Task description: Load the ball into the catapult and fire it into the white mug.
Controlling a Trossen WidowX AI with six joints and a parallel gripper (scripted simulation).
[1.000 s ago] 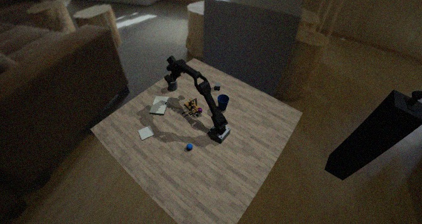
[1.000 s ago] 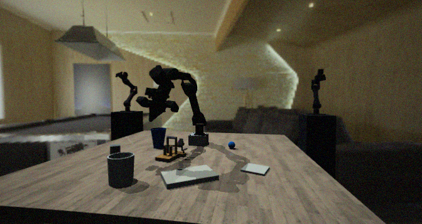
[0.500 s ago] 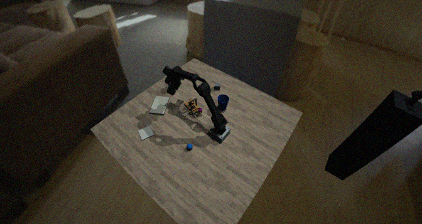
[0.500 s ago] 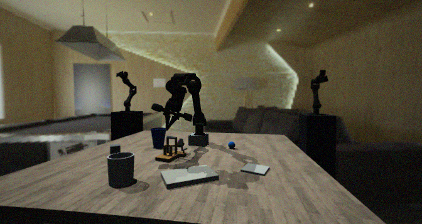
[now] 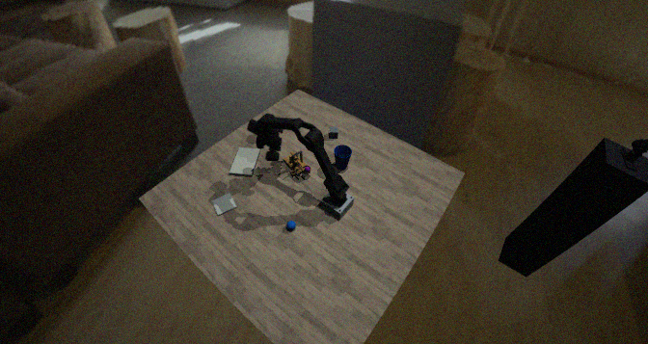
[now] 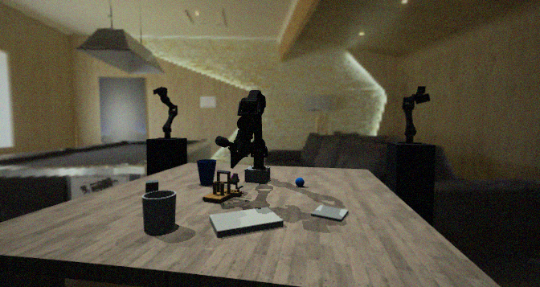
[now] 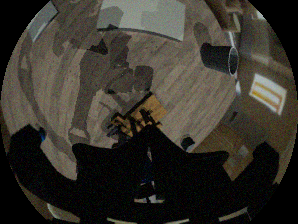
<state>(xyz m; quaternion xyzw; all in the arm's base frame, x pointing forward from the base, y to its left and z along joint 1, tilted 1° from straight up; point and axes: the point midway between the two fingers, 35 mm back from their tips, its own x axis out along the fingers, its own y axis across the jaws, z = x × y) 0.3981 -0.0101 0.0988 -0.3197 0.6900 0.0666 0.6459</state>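
My gripper tip is now 16 cm past the purple ball, 4 cm to the left of it and 7 cm above it. Also, from my gripper tip: white flat slab (19 cm ahead, 11 cm to the left, 13 cm below); then white mug (26 cm ahead, 13 cm to the right, 11 cm below); then wooden catapult (9 cm behind, 3 cm to the right, 8 cm below).
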